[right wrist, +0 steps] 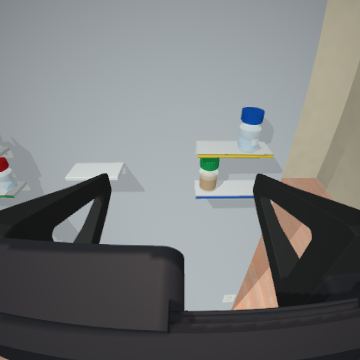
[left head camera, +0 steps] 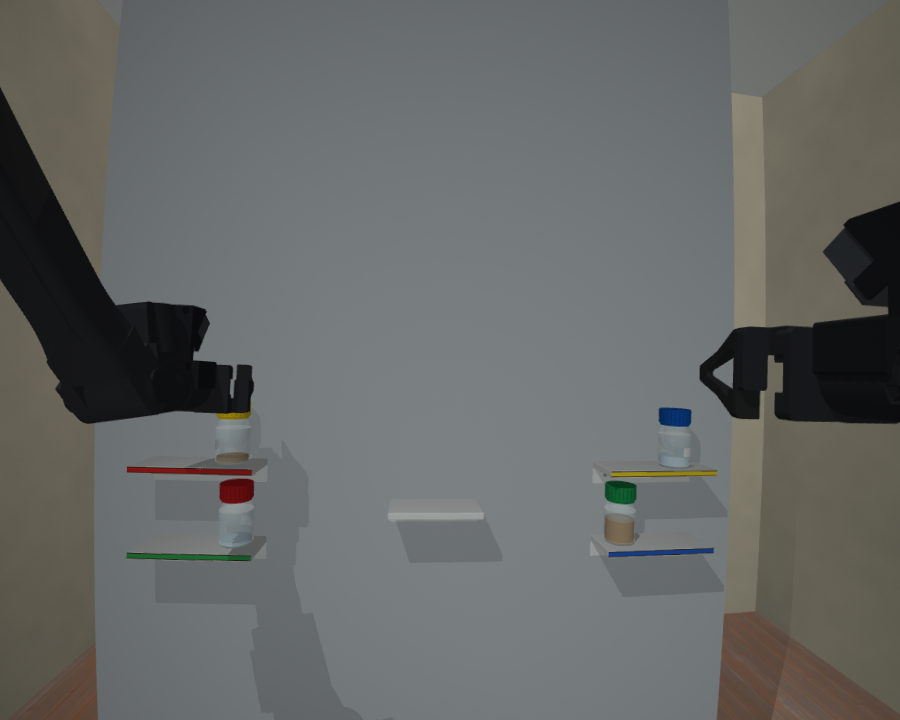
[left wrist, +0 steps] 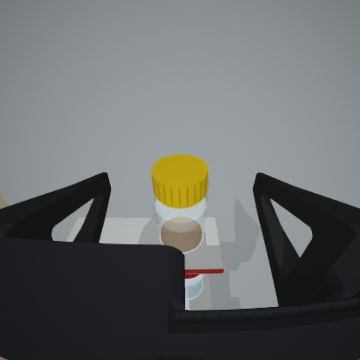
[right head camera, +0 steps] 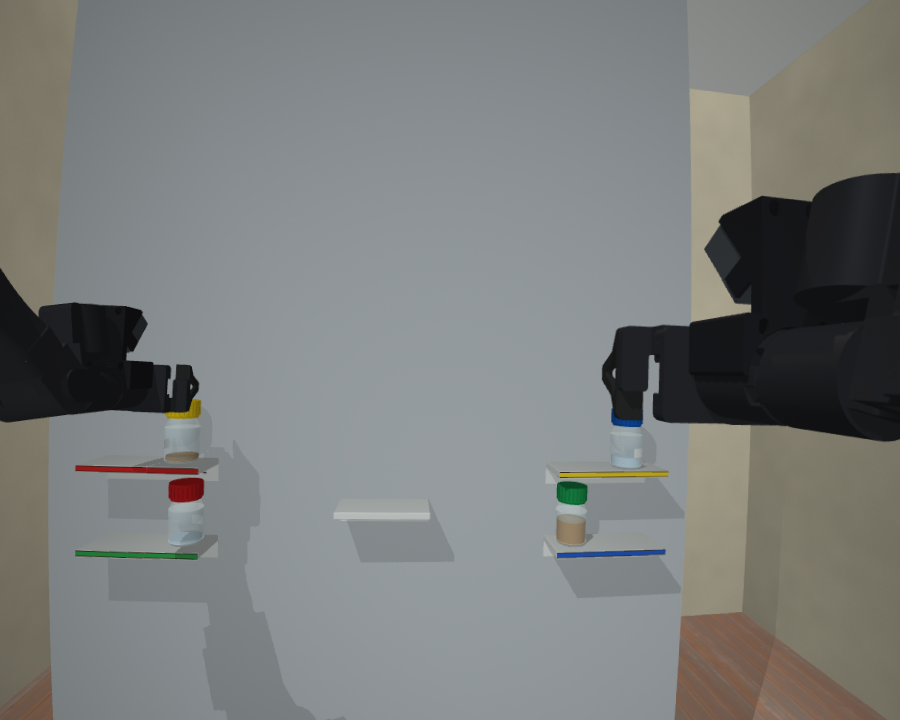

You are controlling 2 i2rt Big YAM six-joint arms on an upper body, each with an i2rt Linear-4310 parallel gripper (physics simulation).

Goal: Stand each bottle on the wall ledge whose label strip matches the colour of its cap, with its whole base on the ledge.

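Places are measured from the left arm's base along level axes (x left, y back, z up), in centimetres.
Pixels of known places: left gripper, fingertip midpoint: (left head camera: 221,385) (left wrist: 181,180) (right head camera: 167,385); right gripper, fingertip midpoint: (right wrist: 181,181) (left head camera: 748,374) (right head camera: 654,374).
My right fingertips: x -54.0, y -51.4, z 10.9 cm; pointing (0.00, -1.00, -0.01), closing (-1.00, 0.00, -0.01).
Note:
For each thing: its top centre in the pictures, then the offset to it from my right fingertips. "spot": a spot on its surface instead.
- yellow-capped bottle at its top centre: (left wrist: 178,168) (left head camera: 233,400) (right head camera: 183,400) dx +61.0, dy -39.8, dz -6.8 cm
- red-strip ledge at a spot on its surface: (left head camera: 172,466) (right head camera: 120,465) spot: dx +69.2, dy -36.1, dz -17.4 cm
- red-capped bottle at its top centre: (left head camera: 237,482) (right head camera: 186,481) dx +60.2, dy -39.9, dz -20.8 cm
- green-strip ledge at its top centre: (left head camera: 200,543) (right head camera: 150,542) dx +66.2, dy -39.4, dz -31.3 cm
- blue-capped bottle at its top centre: (right head camera: 627,409) (left head camera: 675,409) (right wrist: 252,109) dx -17.3, dy -38.6, dz -6.8 cm
- yellow-strip ledge at its top centre: (right head camera: 605,466) (left head camera: 653,465) (right wrist: 232,146) dx -13.8, dy -39.4, dz -17.3 cm
- green-capped bottle at its top centre: (right head camera: 572,485) (left head camera: 620,484) (right wrist: 209,157) dx -7.7, dy -39.6, dz -20.8 cm
- blue-strip ledge at its top centre: (right head camera: 602,541) (left head camera: 650,540) (right wrist: 226,186) dx -13.8, dy -39.4, dz -31.3 cm
- plain white ledge at its top centre: (left head camera: 435,505) (right head camera: 383,505) (right wrist: 94,169) dx +26.2, dy -39.4, dz -24.3 cm
The yellow-capped bottle (left head camera: 232,438) (right head camera: 182,435) (left wrist: 180,182) stands on the red-strip ledge (left head camera: 172,466) (right head camera: 123,464). The red-capped bottle (left head camera: 236,518) (right head camera: 186,515) stands on the green-strip ledge (left head camera: 176,551) (right head camera: 123,550). The blue-capped bottle (left head camera: 674,439) (right head camera: 626,445) (right wrist: 250,132) stands on the yellow-strip ledge (left head camera: 638,469) (right head camera: 592,469) (right wrist: 217,148). The green-capped bottle (left head camera: 620,518) (right head camera: 571,518) (right wrist: 208,175) stands on the blue-strip ledge (left head camera: 675,545) (right head camera: 626,545) (right wrist: 232,188). My left gripper (left wrist: 181,180) is open at the yellow cap, which shows between its fingertips. My right gripper (right wrist: 181,181) is open and empty, away from the ledges.
A plain white ledge (left head camera: 435,509) (right head camera: 382,509) (right wrist: 95,171) without a colour strip juts from the grey wall (left head camera: 420,225) between the two ledge pairs. In each pair, one ledge is above the other. Beige side walls stand at both sides.

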